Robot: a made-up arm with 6 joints. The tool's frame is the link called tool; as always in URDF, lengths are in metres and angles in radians.
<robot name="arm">
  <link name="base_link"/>
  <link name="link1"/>
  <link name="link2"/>
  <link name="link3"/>
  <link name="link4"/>
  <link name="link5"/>
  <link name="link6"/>
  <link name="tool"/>
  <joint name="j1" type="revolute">
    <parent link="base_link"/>
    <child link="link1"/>
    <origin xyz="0 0 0.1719" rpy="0 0 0"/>
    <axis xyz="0 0 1"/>
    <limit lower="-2.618" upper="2.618" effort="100" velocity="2.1"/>
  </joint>
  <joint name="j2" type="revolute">
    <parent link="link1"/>
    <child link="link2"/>
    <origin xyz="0 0 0" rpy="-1.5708 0 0"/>
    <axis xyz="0 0 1"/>
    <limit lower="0" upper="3.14" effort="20" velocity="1.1"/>
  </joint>
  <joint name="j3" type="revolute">
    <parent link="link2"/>
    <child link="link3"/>
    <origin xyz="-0.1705 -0.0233 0" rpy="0 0 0"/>
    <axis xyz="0 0 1"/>
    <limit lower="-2.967" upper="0" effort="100" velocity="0.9"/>
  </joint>
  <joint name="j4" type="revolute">
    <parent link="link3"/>
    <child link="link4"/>
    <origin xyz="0.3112 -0.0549 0" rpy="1.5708 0 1.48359"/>
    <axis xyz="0 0 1"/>
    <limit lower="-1.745" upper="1.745" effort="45" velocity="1.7"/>
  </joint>
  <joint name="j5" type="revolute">
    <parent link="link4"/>
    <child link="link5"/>
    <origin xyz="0 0 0" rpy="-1.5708 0 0"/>
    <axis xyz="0 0 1"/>
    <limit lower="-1.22" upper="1.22" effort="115" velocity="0.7"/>
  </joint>
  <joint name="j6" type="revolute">
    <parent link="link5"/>
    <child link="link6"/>
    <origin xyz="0.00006 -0.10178 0" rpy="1.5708 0 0"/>
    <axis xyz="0 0 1"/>
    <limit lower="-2.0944" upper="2.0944" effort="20" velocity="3"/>
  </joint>
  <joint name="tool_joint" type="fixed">
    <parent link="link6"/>
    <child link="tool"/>
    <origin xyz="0 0 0" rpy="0 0 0"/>
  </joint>
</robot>
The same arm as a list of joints. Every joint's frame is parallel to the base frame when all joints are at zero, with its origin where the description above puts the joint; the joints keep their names.
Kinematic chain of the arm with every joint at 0, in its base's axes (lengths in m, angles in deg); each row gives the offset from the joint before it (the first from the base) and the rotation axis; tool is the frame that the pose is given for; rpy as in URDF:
j1: xyz 0 0 0.1719 axis +z
j2: xyz 0 0 0 axis +y
j3: xyz -0.1705 0 0.0233 axis +y
j4: xyz 0.3112 0 0.0549 axis 0.9962 0 0.0871
j5: xyz 0 0 0 axis +y
j6: xyz 0.1014 0 0.0088 axis 0.9962 0 0.0871
tool: xyz 0 0 0 rpy 0 85 0
Joint limits (deg, base to tool): -150..150 0..179.91 -170..0 -99.98..99.98 -69.9..69.9 -120..120

